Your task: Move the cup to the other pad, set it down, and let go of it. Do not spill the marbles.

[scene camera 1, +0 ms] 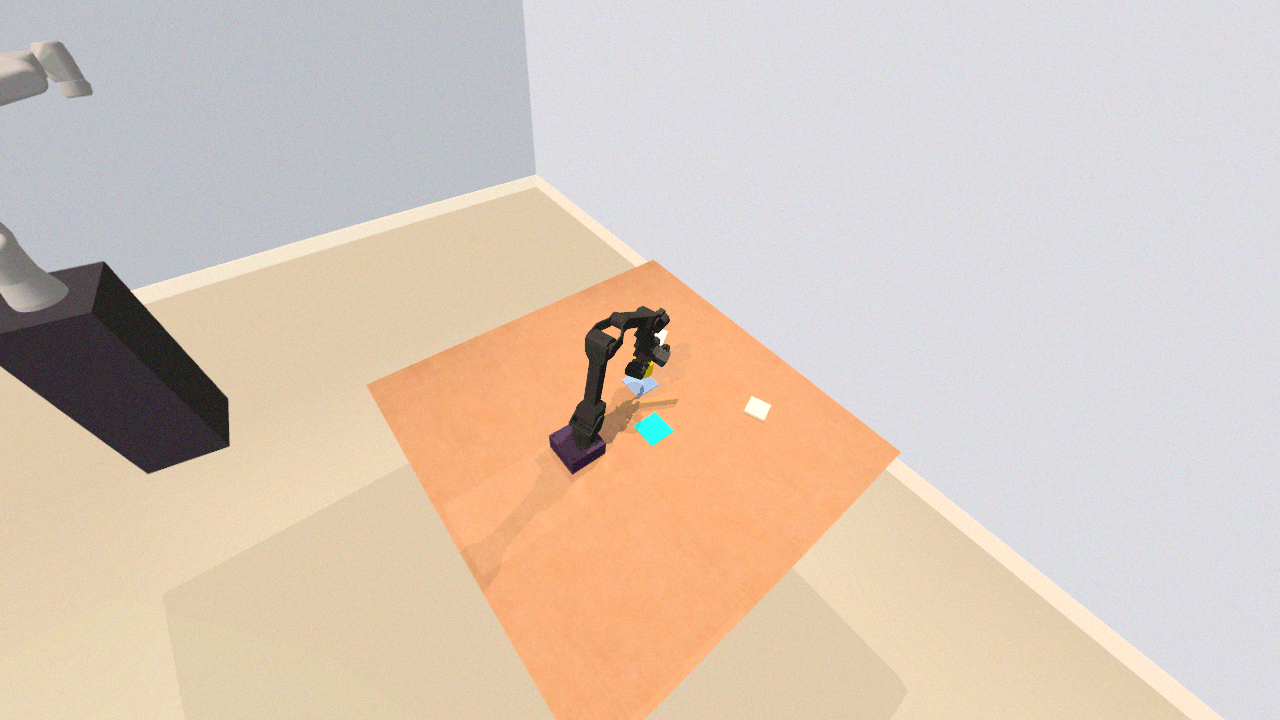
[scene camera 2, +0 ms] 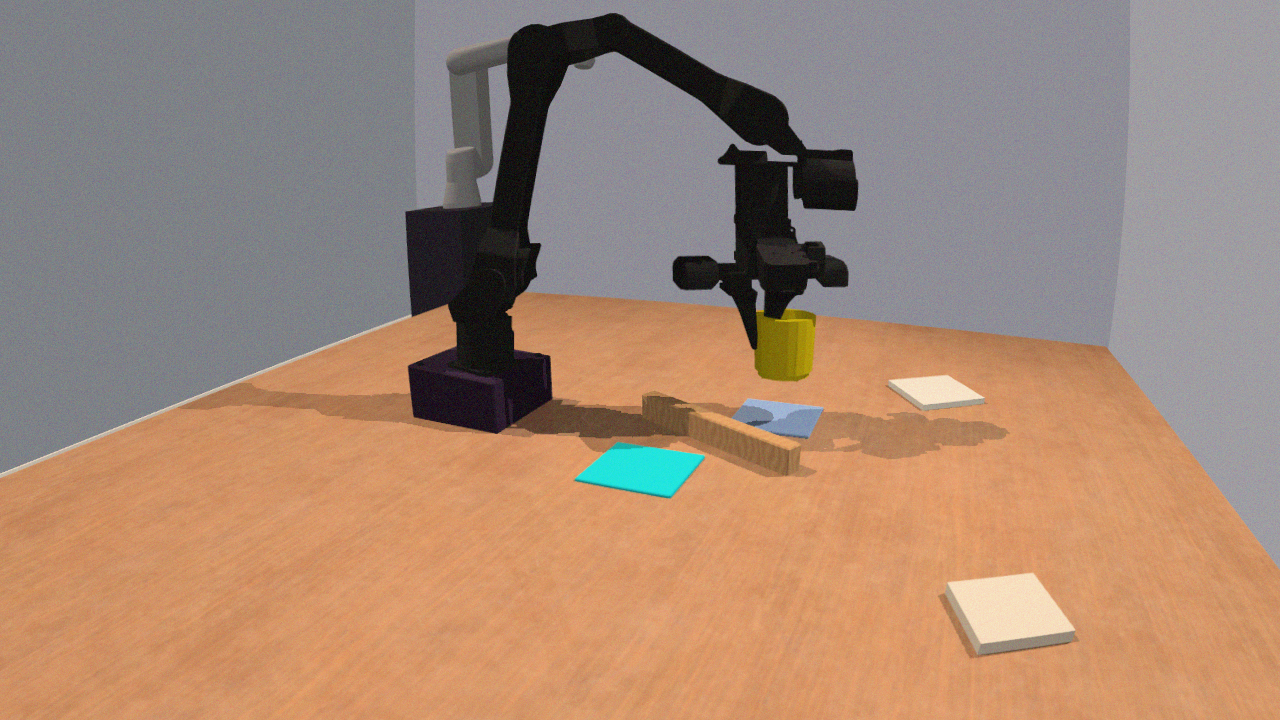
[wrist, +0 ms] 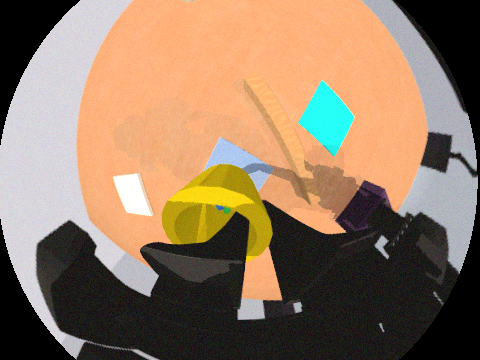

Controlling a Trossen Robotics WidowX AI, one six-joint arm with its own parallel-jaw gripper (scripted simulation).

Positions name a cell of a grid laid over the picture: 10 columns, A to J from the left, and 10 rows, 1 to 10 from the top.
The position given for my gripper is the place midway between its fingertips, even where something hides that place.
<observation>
My gripper shows in scene camera 1 (F6), in scene camera 2 (F5) and in the wrist view (F6).
</observation>
